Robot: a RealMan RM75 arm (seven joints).
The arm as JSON. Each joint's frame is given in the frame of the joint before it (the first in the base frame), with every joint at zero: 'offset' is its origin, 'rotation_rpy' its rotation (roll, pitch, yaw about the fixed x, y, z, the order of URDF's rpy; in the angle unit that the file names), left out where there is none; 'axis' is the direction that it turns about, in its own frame. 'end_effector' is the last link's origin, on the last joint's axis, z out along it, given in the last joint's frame.
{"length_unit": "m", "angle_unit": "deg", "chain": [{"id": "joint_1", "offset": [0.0, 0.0, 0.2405], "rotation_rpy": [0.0, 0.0, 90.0], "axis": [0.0, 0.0, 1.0]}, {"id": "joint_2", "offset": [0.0, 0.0, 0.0], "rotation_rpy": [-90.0, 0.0, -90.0], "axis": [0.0, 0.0, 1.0]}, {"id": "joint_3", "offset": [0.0, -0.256, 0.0], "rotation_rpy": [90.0, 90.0, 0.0], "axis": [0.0, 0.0, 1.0]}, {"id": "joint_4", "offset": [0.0, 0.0, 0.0], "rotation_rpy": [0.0, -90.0, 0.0], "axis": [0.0, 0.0, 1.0]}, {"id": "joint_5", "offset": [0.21, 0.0, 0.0], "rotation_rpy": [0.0, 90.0, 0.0], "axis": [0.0, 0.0, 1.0]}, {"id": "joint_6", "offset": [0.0, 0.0, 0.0], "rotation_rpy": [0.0, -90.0, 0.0], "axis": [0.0, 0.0, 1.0]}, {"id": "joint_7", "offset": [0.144, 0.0, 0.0], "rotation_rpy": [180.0, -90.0, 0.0], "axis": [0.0, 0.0, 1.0]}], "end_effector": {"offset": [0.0, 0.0, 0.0], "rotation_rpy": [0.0, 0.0, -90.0]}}
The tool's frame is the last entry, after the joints.
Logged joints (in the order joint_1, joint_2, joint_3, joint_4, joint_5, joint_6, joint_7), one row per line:
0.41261, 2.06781, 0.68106, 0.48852, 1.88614, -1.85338, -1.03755
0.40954, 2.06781, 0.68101, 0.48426, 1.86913, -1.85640, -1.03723
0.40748, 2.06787, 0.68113, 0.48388, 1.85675, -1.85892, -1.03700
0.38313, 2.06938, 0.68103, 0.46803, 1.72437, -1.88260, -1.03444
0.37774, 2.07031, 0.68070, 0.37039, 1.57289, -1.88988, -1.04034
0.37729, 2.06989, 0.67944, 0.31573, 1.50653, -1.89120, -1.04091
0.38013, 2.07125, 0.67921, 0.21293, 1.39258, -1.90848, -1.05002
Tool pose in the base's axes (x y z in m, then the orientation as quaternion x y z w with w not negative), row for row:
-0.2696, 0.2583, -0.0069, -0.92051, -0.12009, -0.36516, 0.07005
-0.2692, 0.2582, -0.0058, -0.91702, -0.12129, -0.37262, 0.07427
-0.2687, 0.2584, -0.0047, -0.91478, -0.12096, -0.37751, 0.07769
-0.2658, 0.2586, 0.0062, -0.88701, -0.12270, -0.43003, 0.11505
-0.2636, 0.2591, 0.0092, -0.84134, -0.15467, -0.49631, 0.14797
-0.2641, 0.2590, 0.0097, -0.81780, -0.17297, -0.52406, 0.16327
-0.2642, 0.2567, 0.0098, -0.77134, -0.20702, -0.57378, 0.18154
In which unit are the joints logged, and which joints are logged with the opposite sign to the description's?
The joints are logged in radians. Opposite sign: joint_1, joint_2, joint_6.
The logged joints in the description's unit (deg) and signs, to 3 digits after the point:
-23.641, -118.477, 39.022, 27.990, 108.068, 106.191, -59.447
-23.465, -118.477, 39.019, 27.746, 107.093, 106.364, -59.429
-23.347, -118.480, 39.026, 27.724, 106.384, 106.508, -59.416
-21.952, -118.567, 39.020, 26.816, 98.799, 107.865, -59.269
-21.643, -118.620, 39.001, 21.222, 90.120, 108.282, -59.607
-21.617, -118.596, 38.929, 18.090, 86.318, 108.358, -59.640
-21.780, -118.674, 38.916, 12.200, 79.789, 109.348, -60.162

